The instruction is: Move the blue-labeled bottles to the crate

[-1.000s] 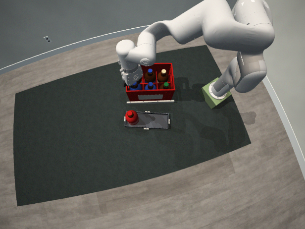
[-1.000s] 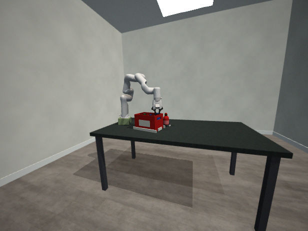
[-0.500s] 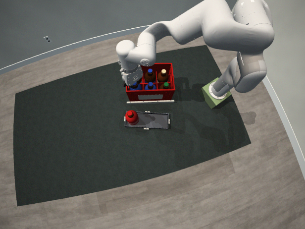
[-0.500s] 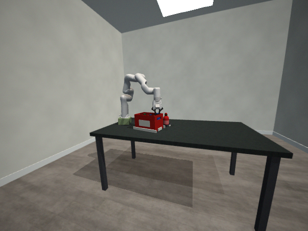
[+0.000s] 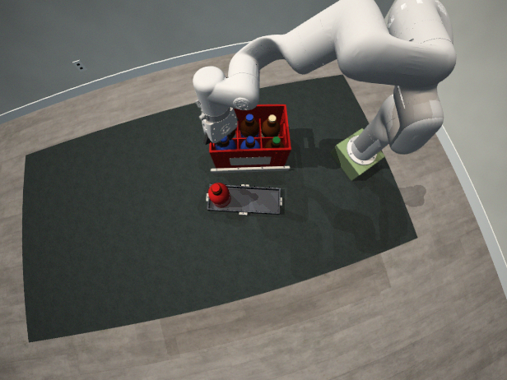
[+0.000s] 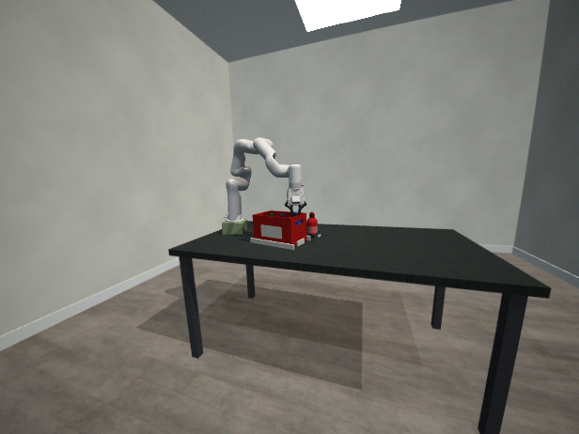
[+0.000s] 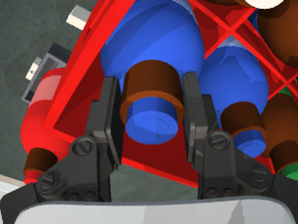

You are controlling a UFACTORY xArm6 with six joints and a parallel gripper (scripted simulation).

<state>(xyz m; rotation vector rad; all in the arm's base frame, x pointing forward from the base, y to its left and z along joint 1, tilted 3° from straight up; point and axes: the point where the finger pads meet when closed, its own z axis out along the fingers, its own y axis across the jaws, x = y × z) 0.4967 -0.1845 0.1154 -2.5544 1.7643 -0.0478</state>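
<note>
The crate is 10 cm behind my hand, 1 cm to the right of it and 9 cm below it. Also, from my hand: grey tray: 19 cm to the left, 17 cm below; red-labeled bottle: 8 cm ahead, 15 cm to the left, 9 cm below.
</note>
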